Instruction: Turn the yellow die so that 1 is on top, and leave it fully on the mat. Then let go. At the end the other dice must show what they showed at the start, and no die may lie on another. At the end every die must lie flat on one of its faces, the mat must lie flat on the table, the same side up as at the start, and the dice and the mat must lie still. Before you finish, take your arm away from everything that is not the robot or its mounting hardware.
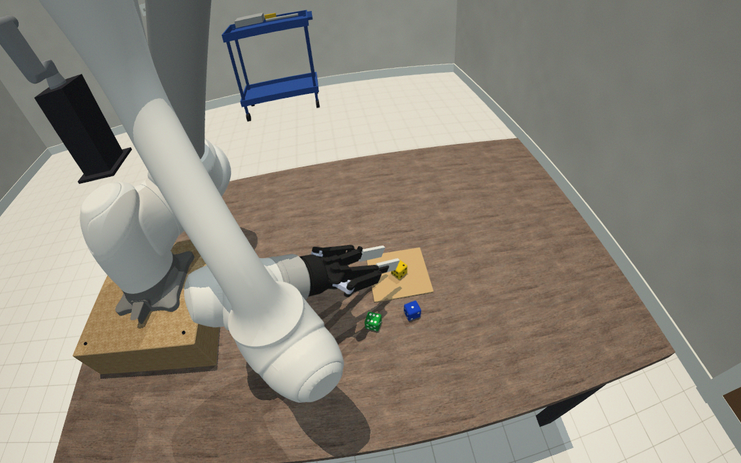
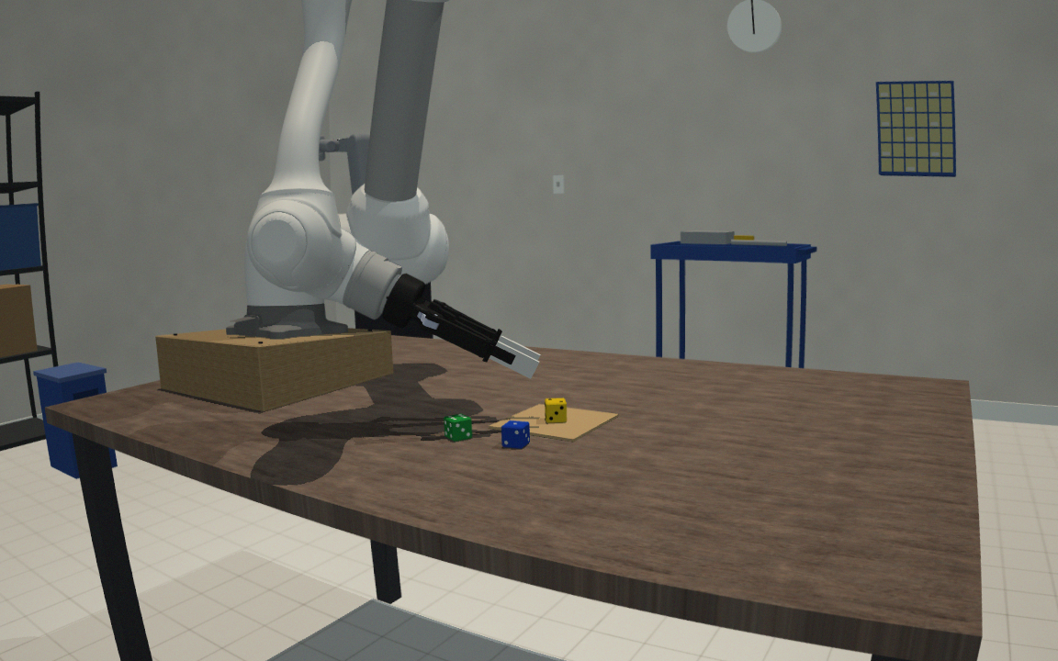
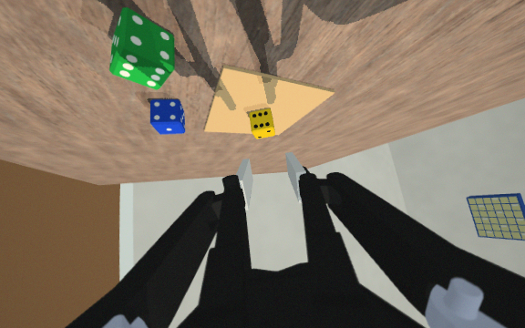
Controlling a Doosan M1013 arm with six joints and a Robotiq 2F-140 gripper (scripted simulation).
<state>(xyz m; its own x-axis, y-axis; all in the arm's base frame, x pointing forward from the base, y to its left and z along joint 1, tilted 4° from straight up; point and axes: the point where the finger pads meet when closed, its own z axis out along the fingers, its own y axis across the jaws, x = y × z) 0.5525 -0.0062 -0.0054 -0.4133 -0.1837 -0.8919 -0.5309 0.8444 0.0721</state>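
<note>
The yellow die lies 50 mm ahead of my hand, 30 mm to the left of it and 80 mm below it. From my hand the other things lie so: mat (50 mm ahead, 30 mm to the left, 100 mm below); green die (30 mm behind, 100 mm to the right, 80 mm below); blue die (60 mm ahead, 90 mm to the right, 80 mm below).
</note>
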